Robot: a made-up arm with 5 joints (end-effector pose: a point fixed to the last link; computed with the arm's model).
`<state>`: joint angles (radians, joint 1 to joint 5).
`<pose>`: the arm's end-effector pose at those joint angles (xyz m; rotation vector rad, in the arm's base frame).
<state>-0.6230 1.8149 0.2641 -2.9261 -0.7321</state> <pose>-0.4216 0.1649 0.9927 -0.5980 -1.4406 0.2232</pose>
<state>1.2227 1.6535 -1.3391 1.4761 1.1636</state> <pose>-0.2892 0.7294 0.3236 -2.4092 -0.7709 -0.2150</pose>
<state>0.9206 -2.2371 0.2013 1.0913 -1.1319</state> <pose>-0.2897 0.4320 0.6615 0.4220 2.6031 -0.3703</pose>
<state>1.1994 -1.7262 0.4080 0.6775 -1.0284</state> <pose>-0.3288 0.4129 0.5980 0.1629 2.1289 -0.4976</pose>
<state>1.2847 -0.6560 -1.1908 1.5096 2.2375</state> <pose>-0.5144 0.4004 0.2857 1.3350 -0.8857 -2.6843</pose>
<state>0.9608 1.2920 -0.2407 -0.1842 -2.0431</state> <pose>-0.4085 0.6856 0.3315 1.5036 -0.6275 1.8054</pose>
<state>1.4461 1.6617 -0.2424 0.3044 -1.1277</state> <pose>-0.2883 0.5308 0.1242 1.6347 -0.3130 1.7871</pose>
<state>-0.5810 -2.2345 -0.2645 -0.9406 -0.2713</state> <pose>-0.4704 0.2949 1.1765 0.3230 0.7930 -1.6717</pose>
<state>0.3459 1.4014 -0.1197 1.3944 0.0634</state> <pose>-0.1635 0.6688 0.6627 2.3597 -1.0691 1.5059</pose>
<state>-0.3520 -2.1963 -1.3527 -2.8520 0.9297</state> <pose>-0.2943 0.3908 0.8211 1.5681 1.3868 0.3917</pose>
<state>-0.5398 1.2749 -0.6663 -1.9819 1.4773</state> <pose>-0.4160 0.2277 0.9807 1.3680 -2.6750 0.8570</pose>
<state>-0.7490 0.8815 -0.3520 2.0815 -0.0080</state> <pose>-0.1684 0.3586 1.0222 -2.0336 1.7389 -1.0234</pose>
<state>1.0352 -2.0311 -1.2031 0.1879 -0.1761</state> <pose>-0.5500 0.6904 0.5337 0.2243 -0.4991 -1.8330</pose>
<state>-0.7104 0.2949 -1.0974 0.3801 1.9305</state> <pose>-0.5196 0.3697 1.1339 0.1656 -1.8751 1.0060</pose>
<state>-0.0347 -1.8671 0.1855 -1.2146 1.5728</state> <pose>-0.4784 0.5417 1.0016 -0.6428 -1.4772 -2.1644</pose>
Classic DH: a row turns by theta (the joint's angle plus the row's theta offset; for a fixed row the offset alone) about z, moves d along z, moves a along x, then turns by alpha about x. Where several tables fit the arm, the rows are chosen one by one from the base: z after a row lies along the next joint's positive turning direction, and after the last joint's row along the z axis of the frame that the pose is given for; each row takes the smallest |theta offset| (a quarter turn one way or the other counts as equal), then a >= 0, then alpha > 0; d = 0 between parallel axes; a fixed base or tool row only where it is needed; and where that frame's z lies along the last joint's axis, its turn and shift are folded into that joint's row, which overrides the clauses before.
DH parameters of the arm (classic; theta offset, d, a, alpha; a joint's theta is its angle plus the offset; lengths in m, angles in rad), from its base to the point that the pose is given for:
base (fixed): 1.5708 0.63 0.19 -1.5708
joint 1: 0.606 -0.0429 0.1352 -2.3891
joint 2: -0.8073 -0.5706 0.0184 1.8501
joint 3: 0.4096 -0.0134 0.027 -0.738
joint 4: -0.8031 0 0.1749 3.1416
joint 5: 0.9701 0.0304 0.014 2.0266
tool (fixed): 2.5843 0.0194 0 0

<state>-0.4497 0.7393 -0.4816 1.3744 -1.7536</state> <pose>-0.2633 0.5697 0.9611 1.1383 -1.9705 1.4666</pose>
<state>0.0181 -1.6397 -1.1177 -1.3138 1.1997</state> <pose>-0.3292 0.6509 0.9337 1.1702 0.9580 1.9745</pose>
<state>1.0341 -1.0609 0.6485 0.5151 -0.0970</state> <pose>-0.3649 0.3631 0.5831 0.2927 1.1949 -0.5150</pose>
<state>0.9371 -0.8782 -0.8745 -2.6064 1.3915</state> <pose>-0.2358 0.5698 0.4486 1.2877 0.8213 0.4142</pose>
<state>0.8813 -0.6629 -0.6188 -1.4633 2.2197</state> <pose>-0.3785 0.7087 0.5694 1.1661 0.8963 1.0771</pose>
